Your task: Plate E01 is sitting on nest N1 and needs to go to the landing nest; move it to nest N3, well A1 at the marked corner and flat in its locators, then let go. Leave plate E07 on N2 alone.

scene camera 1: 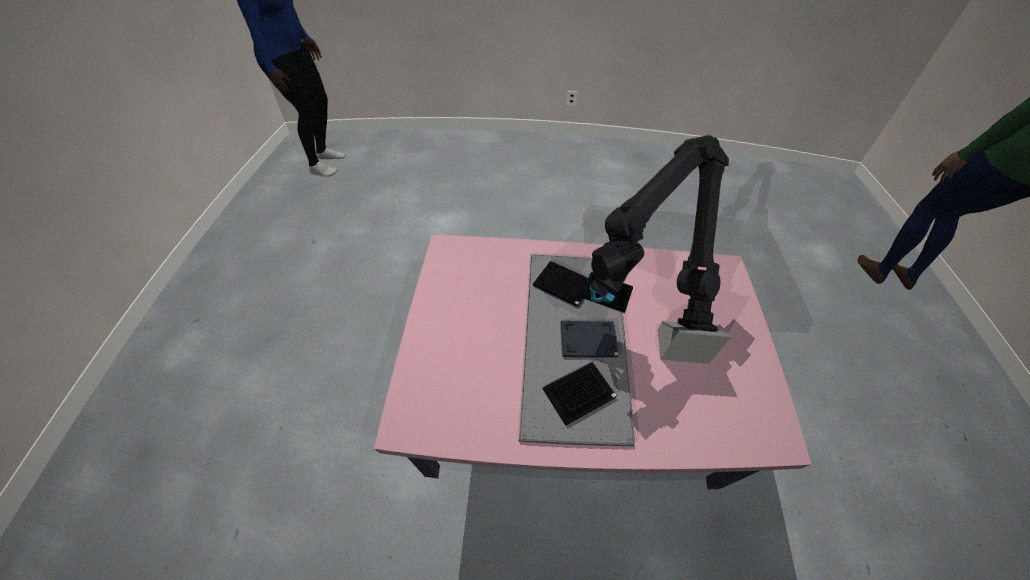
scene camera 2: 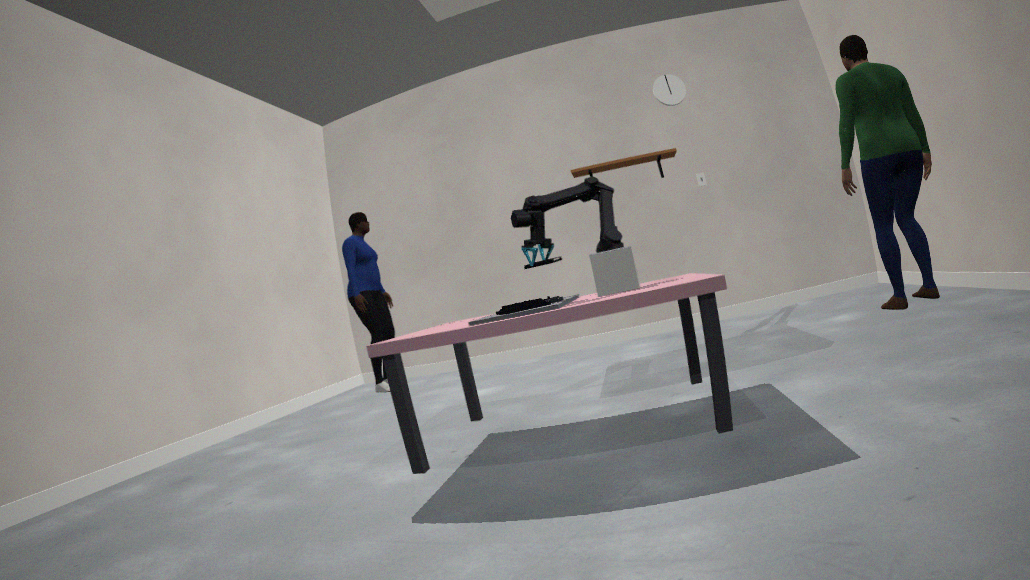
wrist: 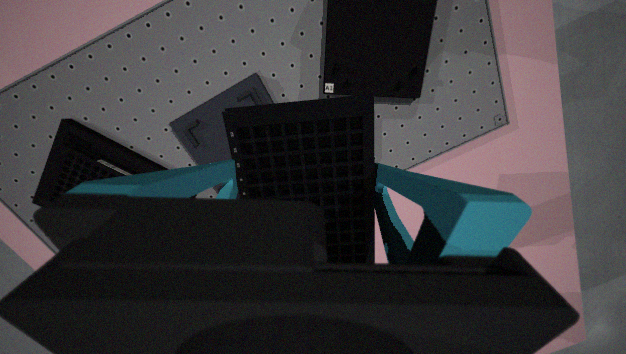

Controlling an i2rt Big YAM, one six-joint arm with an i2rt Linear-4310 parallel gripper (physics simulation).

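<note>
My gripper (scene camera 1: 601,291) (scene camera 2: 537,255) (wrist: 306,170), with teal fingers, is shut on plate E01 (scene camera 1: 622,298) (scene camera 2: 552,262) (wrist: 300,145), a black well plate held by its two sides high above the pegboard, toward its far right part. Small marks run down the plate's left edge in the wrist view. A flat black nest (scene camera 1: 558,281) (wrist: 377,47) with a white A1 tag lies at the board's far end. An unoccupied slate nest (scene camera 1: 589,338) (wrist: 212,120) with L-shaped locators lies mid-board. A black well plate (scene camera 1: 578,391) (wrist: 80,172), apparently E07, sits on the near nest. Nest numbers are unreadable.
The grey pegboard (scene camera 1: 540,425) (wrist: 165,65) lies on the pink table (scene camera 1: 454,345) (scene camera 2: 432,333). The arm's base block (scene camera 1: 691,344) (scene camera 2: 614,271) stands right of the board. Two people (scene camera 1: 306,93) (scene camera 1: 958,194) stand away from the table.
</note>
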